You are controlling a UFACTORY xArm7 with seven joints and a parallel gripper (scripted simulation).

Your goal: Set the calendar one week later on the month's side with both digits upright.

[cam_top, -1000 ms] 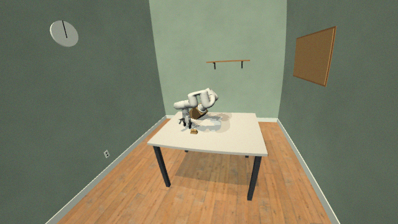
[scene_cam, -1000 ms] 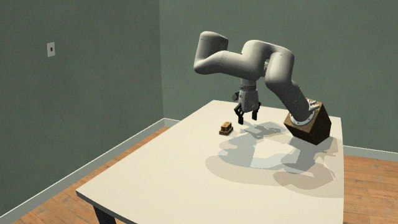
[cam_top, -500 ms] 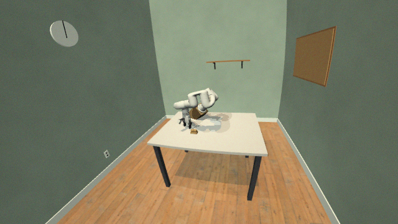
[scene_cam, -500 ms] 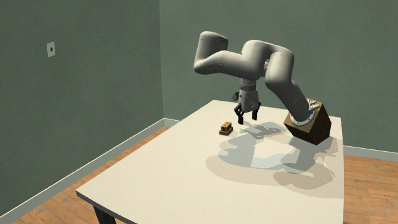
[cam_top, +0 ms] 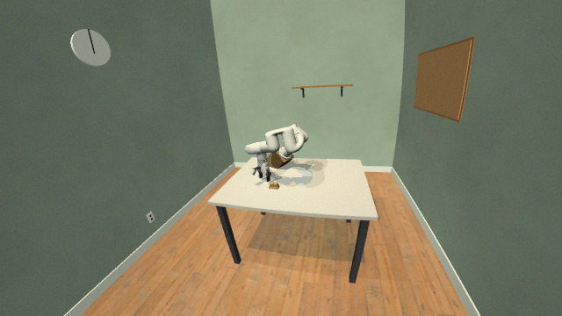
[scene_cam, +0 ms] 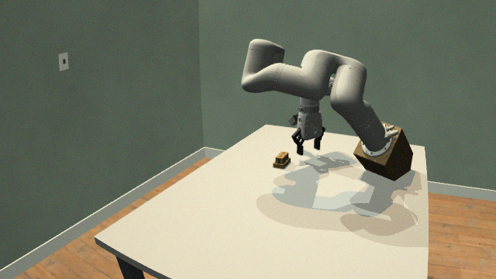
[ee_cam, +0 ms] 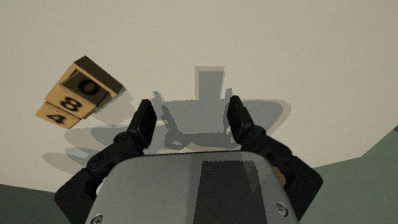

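Now: the digit cube 80 mm to the left of my hand, 70 mm ahead of it and 10 mm below it. From my hand the other things lie so: wooden calendar tray: 100 mm to the left, 70 mm ahead, 30 mm below.
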